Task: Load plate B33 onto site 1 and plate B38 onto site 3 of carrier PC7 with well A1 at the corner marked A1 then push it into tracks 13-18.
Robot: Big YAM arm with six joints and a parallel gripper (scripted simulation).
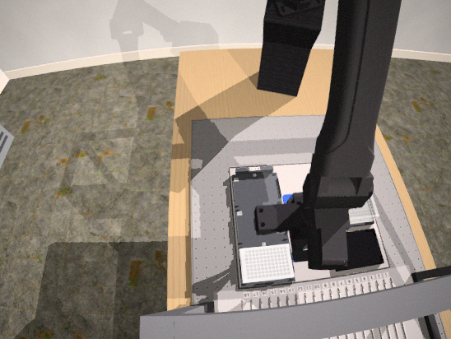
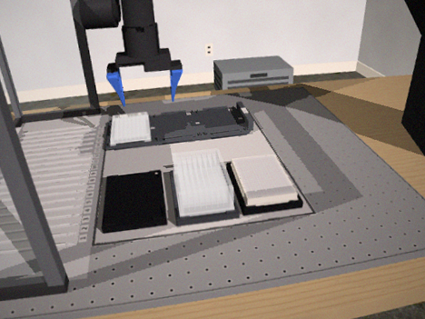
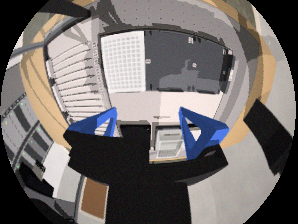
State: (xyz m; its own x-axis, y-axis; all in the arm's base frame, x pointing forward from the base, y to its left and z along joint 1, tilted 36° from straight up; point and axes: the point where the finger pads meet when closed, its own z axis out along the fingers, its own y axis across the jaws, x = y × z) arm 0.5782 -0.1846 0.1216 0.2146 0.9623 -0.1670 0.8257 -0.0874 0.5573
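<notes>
Now: hand 240 mm to the right of the nest S1, 120 mm past it and 100 mm above it. The rest, counted from my hand: white 96-well plate B38: 90 mm below, 70 mm to the right, 30 mm ahead; nest S3: 180 mm to the left, 100 mm below, 90 mm ahead; dark plate carrier PC7: 90 mm below, 70 mm behind, 40 mm to the right.
</notes>
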